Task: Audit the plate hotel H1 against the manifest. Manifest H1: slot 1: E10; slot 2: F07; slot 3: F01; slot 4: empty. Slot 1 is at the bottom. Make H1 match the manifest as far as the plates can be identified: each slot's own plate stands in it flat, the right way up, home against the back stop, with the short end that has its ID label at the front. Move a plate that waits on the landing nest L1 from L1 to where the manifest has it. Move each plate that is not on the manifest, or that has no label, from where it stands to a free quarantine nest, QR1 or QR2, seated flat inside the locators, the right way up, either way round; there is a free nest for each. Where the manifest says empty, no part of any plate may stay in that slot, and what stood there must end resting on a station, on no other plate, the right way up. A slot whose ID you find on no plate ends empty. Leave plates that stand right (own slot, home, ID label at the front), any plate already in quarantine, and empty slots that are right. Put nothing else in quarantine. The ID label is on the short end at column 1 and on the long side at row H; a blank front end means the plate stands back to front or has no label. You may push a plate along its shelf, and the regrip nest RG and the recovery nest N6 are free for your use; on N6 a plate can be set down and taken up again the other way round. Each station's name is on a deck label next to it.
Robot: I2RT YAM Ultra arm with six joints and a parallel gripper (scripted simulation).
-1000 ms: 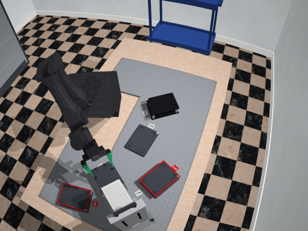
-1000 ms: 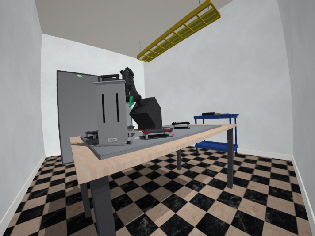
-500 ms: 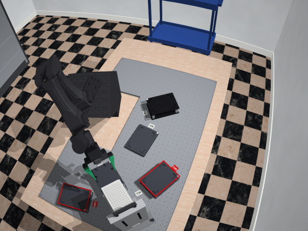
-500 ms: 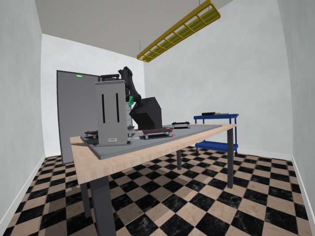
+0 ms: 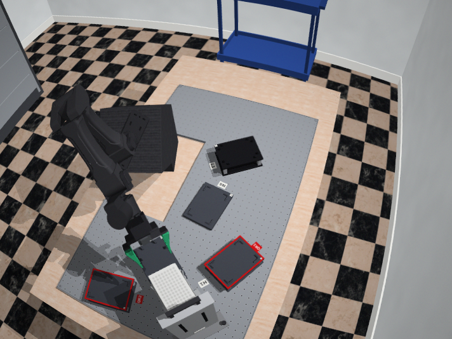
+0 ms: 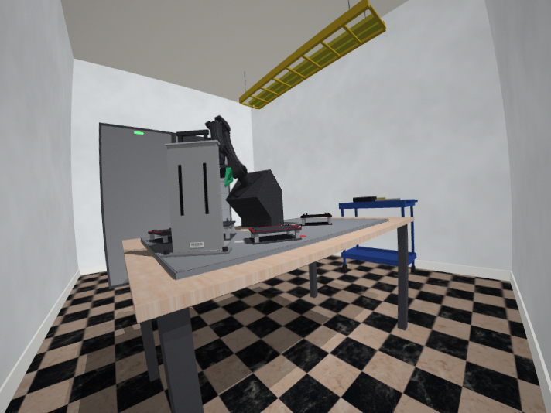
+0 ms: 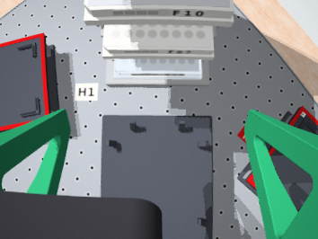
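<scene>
Right now the RG nest is 150 mm below my hand, 40 mm behind it and 30 mm to the left of it. The rest, counted from my hand: grey plate hotel H1: 160 mm ahead, 120 mm to the right, 60 mm below; then red-framed quarantine nest QR2: 170 mm below, 160 mm behind, 140 mm to the right; then H1 deck label: 210 mm below, 120 mm ahead, 30 mm to the left.
</scene>
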